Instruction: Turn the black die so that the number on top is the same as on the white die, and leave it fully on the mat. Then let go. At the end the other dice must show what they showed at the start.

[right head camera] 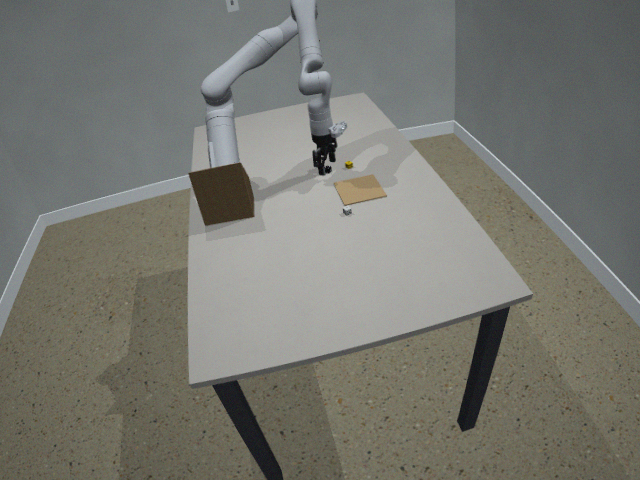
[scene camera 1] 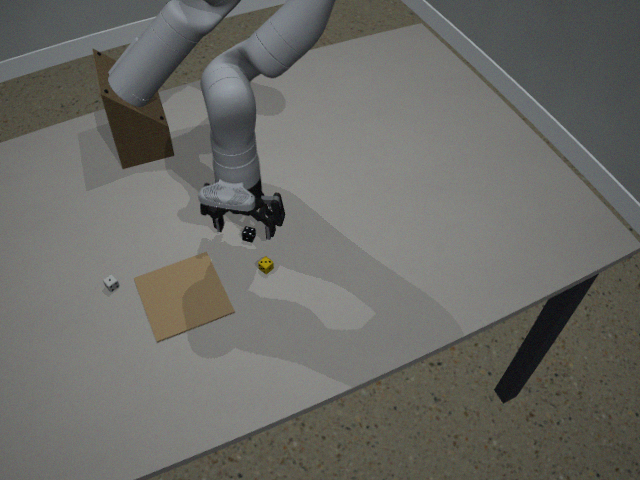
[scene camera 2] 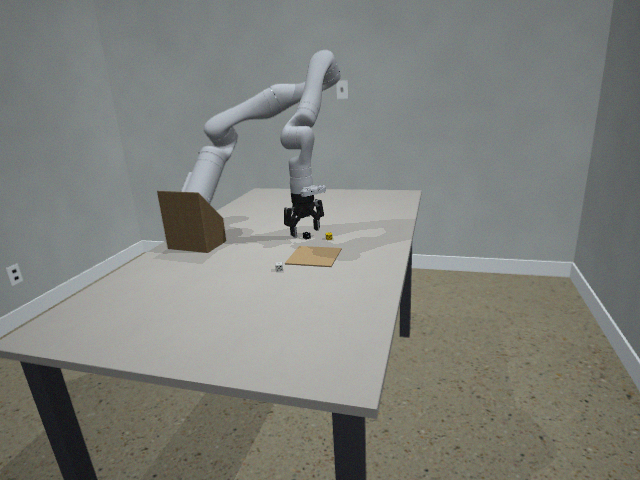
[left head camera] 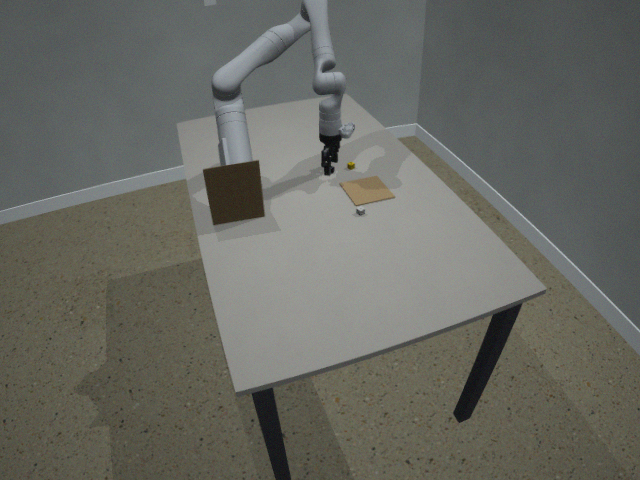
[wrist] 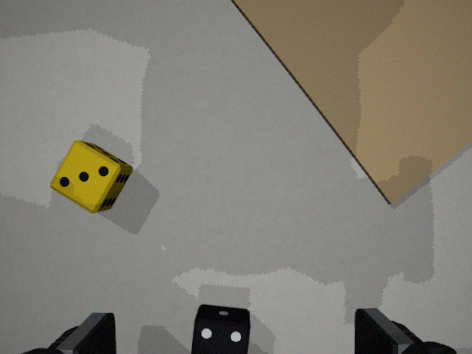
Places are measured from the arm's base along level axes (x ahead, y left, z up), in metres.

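Where they show: gripper, fingertip midpoint: (right head camera: 327, 168) (scene camera 1: 245, 232) (scene camera 2: 305, 233) (left head camera: 331, 168) (wrist: 235, 338); arm's base, origin of the base link: (right head camera: 226, 172) (scene camera 1: 127, 90) (scene camera 2: 195, 203) (left head camera: 238, 170).
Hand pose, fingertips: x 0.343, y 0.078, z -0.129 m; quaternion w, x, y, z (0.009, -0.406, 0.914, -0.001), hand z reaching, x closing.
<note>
Things, the pixels of their top centre, and the offset from my fingertips.
- black die, middle of its top: (wrist: 219, 349) (scene camera 1: 248, 230) (scene camera 2: 306, 232) dx +0.001, dy +0.007, dz +0.001 m
- white die, middle of its top: (scene camera 1: 109, 280) (scene camera 2: 278, 263) (right head camera: 346, 207) (left head camera: 360, 208) dx -0.026, dy -0.255, dz +0.001 m
- tan mat, middle of its top: (scene camera 1: 182, 294) (scene camera 2: 314, 255) (right head camera: 359, 188) (left head camera: 366, 189) dx +0.056, dy -0.153, dz -0.015 m
- yellow die, middle of its top: (wrist: 83, 176) (scene camera 1: 265, 261) (scene camera 2: 328, 233) (right head camera: 348, 162) (left head camera: 351, 163) dx +0.078, dy +0.000, dz +0.001 m
The black die (scene camera 1: 248, 234) (scene camera 2: 306, 235) (wrist: 221, 330) stands on the table, off the mat. Its top shows several white pips, seemingly four; the wrist view cuts that face off and shows one pip on the side towards the mat. My gripper (left head camera: 331, 165) (right head camera: 327, 165) (scene camera 1: 244, 231) (scene camera 2: 305, 230) (wrist: 235, 338) is open, pointing down, its fingers apart on either side of the black die. The white die (left head camera: 360, 211) (right head camera: 347, 210) (scene camera 1: 111, 283) (scene camera 2: 279, 267) shows one pip on top. The tan mat (left head camera: 367, 190) (right head camera: 360, 189) (scene camera 1: 184, 297) (scene camera 2: 313, 256) (wrist: 410, 110) bears no die.
The yellow die (left head camera: 351, 165) (right head camera: 348, 164) (scene camera 1: 265, 265) (scene camera 2: 328, 236) (wrist: 85, 175) shows three on top and stands close to the black die, off the mat. A brown wedge-shaped block (left head camera: 235, 193) (right head camera: 224, 195) (scene camera 1: 139, 136) (scene camera 2: 186, 222) stands at the arm's base.
</note>
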